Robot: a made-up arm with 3 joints. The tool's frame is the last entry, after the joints. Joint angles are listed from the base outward. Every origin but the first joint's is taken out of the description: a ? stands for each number. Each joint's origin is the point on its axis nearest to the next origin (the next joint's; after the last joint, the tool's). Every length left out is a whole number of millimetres.
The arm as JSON. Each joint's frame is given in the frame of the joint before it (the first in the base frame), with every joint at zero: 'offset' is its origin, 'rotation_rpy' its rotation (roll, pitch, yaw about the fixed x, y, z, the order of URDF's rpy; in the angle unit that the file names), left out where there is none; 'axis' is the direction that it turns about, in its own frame. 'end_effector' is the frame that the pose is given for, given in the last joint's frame.
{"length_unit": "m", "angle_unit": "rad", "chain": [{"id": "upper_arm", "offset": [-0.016, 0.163, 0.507], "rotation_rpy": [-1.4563, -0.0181, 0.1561], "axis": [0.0, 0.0, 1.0]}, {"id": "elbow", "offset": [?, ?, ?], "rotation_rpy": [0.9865, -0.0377, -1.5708], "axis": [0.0, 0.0, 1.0]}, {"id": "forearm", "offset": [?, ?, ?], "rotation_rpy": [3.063, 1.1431, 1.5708], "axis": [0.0, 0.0, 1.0]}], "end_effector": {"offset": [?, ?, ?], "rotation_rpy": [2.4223, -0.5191, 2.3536]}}
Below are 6 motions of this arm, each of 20 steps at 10 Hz.
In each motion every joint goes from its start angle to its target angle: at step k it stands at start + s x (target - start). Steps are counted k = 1, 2, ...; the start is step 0. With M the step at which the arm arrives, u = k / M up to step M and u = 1 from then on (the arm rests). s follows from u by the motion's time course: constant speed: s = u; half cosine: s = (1 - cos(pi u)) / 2; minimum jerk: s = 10 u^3 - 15 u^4 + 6 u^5.
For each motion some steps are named. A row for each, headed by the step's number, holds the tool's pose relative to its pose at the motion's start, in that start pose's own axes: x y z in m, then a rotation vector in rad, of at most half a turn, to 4 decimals.
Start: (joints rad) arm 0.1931 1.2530 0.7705
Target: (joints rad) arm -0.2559 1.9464 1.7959
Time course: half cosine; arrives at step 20
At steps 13, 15, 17, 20:
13: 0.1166 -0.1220 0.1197 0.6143 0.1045 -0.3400
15: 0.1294 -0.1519 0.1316 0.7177 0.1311 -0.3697
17: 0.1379 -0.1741 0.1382 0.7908 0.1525 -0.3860
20: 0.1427 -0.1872 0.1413 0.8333 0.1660 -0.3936

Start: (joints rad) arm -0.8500 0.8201 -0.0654
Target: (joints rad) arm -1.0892 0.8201 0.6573
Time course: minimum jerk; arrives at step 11
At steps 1, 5, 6, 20:
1: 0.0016 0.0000 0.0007 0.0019 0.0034 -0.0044
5: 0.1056 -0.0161 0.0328 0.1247 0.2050 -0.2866
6: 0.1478 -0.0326 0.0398 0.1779 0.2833 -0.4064
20: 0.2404 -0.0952 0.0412 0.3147 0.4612 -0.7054

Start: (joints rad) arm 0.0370 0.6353 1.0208
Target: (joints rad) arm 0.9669 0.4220 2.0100
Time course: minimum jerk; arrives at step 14
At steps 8, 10, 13, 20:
8: 0.0506 -0.0119 0.0066 -0.0355 0.3702 -0.0091
10: 0.0719 -0.0114 -0.0050 -0.0813 0.4742 -0.0393
13: 0.0854 -0.0108 -0.0149 -0.1156 0.5303 -0.0649
20: 0.0857 -0.0108 -0.0151 -0.1165 0.5315 -0.0655

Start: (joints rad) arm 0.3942 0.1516 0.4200
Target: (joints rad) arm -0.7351 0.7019 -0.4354
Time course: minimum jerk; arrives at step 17
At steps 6, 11, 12, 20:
6: 0.0084 0.0071 0.0029 0.0258 -0.0882 -0.0509
11: 0.0573 0.0351 -0.0291 -0.0664 -0.2914 -0.2398
12: 0.0698 0.0397 -0.0396 -0.1030 -0.3184 -0.2761
20: 0.0957 0.0464 -0.0628 -0.1863 -0.3589 -0.3434

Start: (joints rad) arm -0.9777 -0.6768 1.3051
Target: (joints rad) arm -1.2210 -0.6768 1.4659
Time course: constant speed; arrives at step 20
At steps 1, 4, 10, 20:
1: 0.0046 0.0003 0.0025 0.0050 0.0147 -0.0120
4: 0.0187 0.0007 0.0093 0.0199 0.0586 -0.0482
10: 0.0477 -0.0002 0.0210 0.0491 0.1458 -0.1215
20: 0.0976 -0.0069 0.0337 0.0959 0.2894 -0.2465

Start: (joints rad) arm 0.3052 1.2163 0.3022
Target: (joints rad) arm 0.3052 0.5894 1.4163
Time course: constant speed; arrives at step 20
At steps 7, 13, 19, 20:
7: 0.1392 -0.0148 0.0200 0.0684 0.3763 -0.3524
13: 0.2486 -0.0665 -0.0089 0.1072 0.6558 -0.6977
19: 0.3220 -0.1521 -0.0641 0.1308 0.8851 -1.0803
20: 0.3295 -0.1690 -0.0743 0.1334 0.9176 -1.1475

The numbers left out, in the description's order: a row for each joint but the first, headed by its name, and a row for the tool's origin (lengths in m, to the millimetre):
elbow: 0.045 -0.032 0.0
forearm: -0.038 -0.021 0.0
tool: 0.261 0.138 0.0

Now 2 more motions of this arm.
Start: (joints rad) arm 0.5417 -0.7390 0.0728
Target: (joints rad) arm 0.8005 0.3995 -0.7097
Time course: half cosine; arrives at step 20
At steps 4, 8, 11, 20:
4: -0.0354 -0.0040 -0.0195 -0.0080 -0.1618 0.0684
8: -0.1031 -0.0210 -0.0992 -0.0486 -0.5931 0.2288
11: -0.1215 -0.0407 -0.1948 -0.1067 -1.0031 0.3494
20: -0.0373 -0.0651 -0.3478 -0.2422 -1.7617 0.4744

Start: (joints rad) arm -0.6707 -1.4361 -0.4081
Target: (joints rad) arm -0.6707 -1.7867 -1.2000
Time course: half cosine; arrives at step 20
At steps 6, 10, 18, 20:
6: -0.0349 0.0006 -0.0209 -0.0846 -0.0224 0.1202
10: -0.0852 -0.0116 -0.0474 -0.1894 -0.0557 0.3013
18: -0.1599 -0.0617 -0.0789 -0.3166 -0.1170 0.6136
20: -0.1633 -0.0652 -0.0801 -0.3217 -0.1206 0.6301

